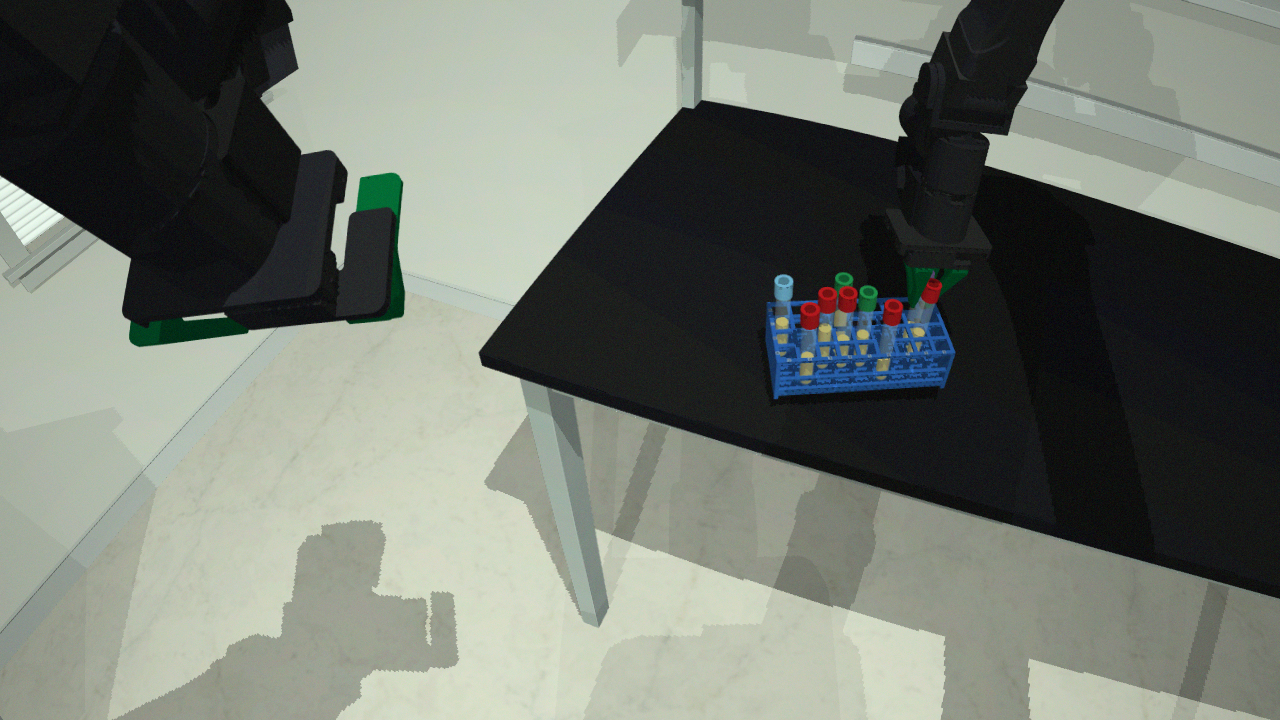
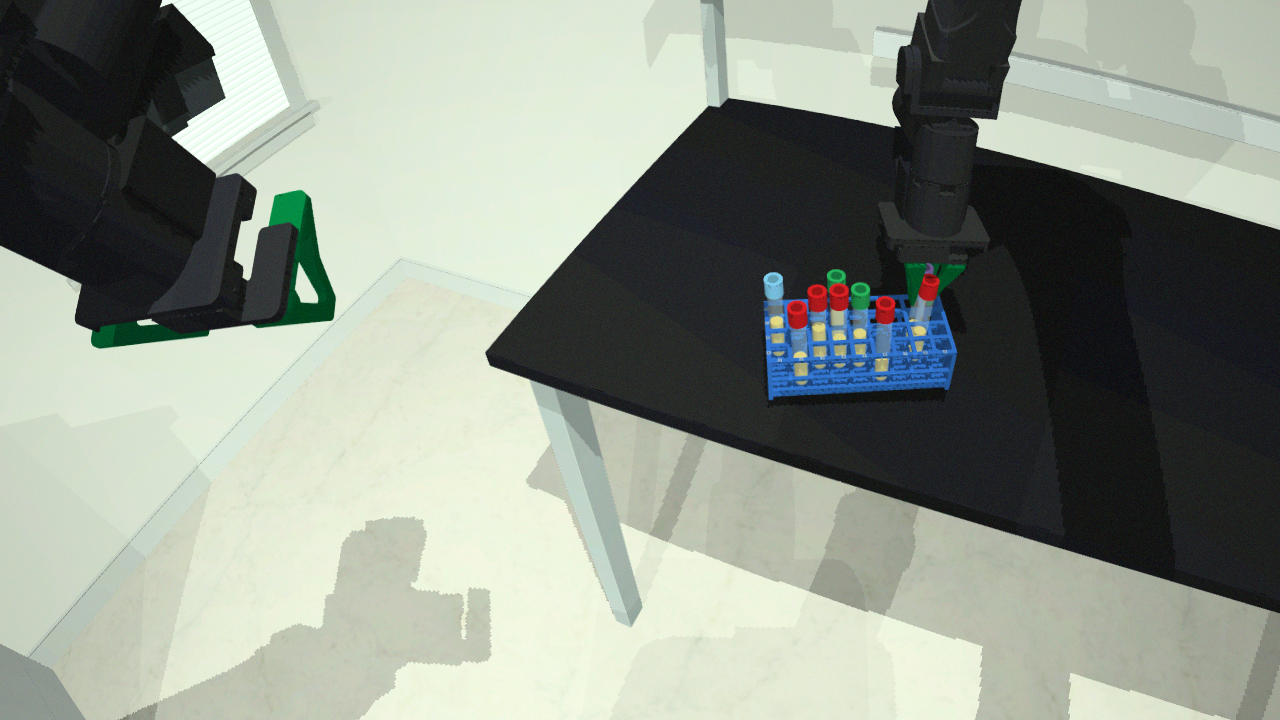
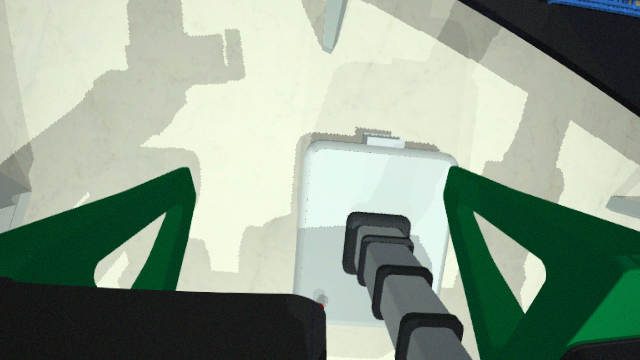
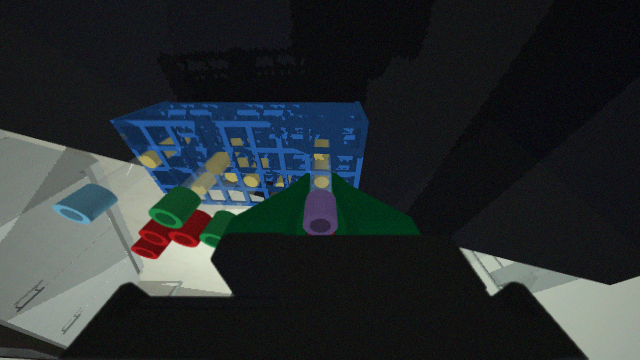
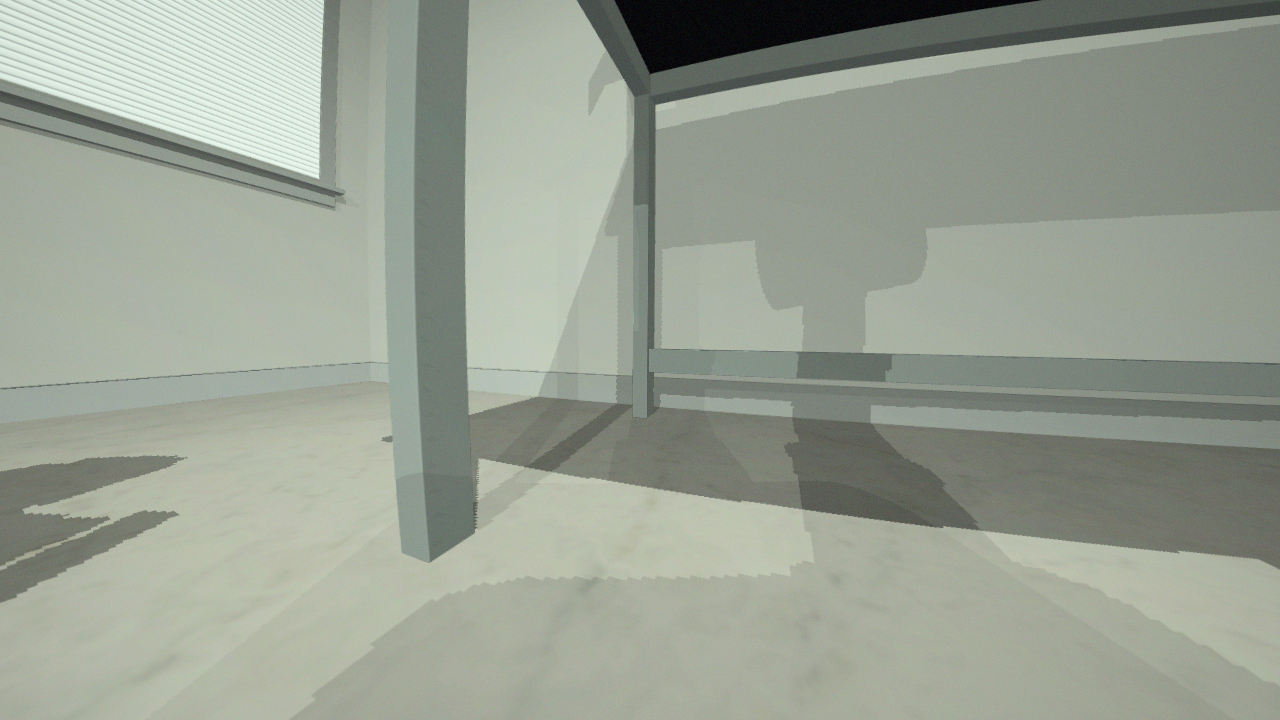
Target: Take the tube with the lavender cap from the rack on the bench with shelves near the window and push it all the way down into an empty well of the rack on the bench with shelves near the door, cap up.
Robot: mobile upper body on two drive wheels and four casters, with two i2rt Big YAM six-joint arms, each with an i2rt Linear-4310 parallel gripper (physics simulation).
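Frame: origin at the left arm's base, x ahead, y left, z up, level; metres.
Where they show: left gripper, fingertip midpoint: (image 1: 320, 313) (image 2: 267, 317) (image 3: 319, 181); right gripper, fingertip midpoint: (image 1: 918, 304) (image 2: 919, 302) (image 4: 320, 179).
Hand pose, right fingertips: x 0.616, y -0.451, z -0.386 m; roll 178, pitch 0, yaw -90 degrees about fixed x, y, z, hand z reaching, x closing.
Note:
After its pixels a point has its place.
A blue tube rack (image 1: 859, 389) @(z -0.461, x 0.561, y -0.386 m) (image 2: 859, 389) @(z -0.459, x 0.560, y -0.388 m) (image 4: 362, 150) @(z -0.405, x 0.630, y -0.484 m) is on or just above the black bench top (image 1: 671, 268) @(z -0.496, x 0.804, y -0.183 m) (image 2: 680, 268) @(z -0.496, x 0.803, y -0.183 m); a dark strip shows under its front edge. It holds several red-, green- and one light-blue-capped tube (image 1: 783, 288) @(z -0.357, x 0.604, y -0.293 m) (image 2: 773, 286) @(z -0.357, x 0.603, y -0.295 m) (image 4: 85, 202) @(z -0.360, x 0.619, y -0.303 m). The tube with the lavender cap (image 2: 929, 267) @(z -0.342, x 0.618, y -0.455 m) (image 4: 320, 212) @(z -0.343, x 0.628, y -0.451 m) is upright at the rack's rear right, partly hidden behind a red-capped tube (image 1: 931, 291) (image 2: 928, 288) @(z -0.343, x 0.588, y -0.448 m). My right gripper (image 1: 921, 281) @(z -0.386, x 0.616, y -0.451 m) (image 2: 921, 281) @(z -0.386, x 0.616, y -0.451 m) (image 4: 320, 179) @(z -0.386, x 0.616, y -0.451 m) is shut on it. My left gripper (image 1: 268, 322) @(z -0.139, x 0.333, y 0.005 m) (image 2: 210, 326) (image 3: 319, 181) @(z -0.139, x 0.333, y 0.005 m) is open and empty, left of the bench.
A bench leg (image 1: 568, 501) @(z -0.836, x 0.652, y -0.024 m) (image 2: 590, 501) @(z -0.842, x 0.654, y -0.028 m) (image 5: 429, 295) @(z -1.157, x 0.666, y -0.032 m) stands under the near left corner. A lower crossbar (image 5: 984, 368) @(z -1.254, x 0.998, y -0.938 m) runs near the wall. A window (image 5: 161, 71) @(z -0.374, x 1.355, y 1.247 m) (image 2: 232, 80) @(z -0.387, x 1.632, y 1.131 m) is at the left. My white base (image 3: 340, 175) @(z -1.150, x 0.218, y -0.085 m) shows below the left gripper.

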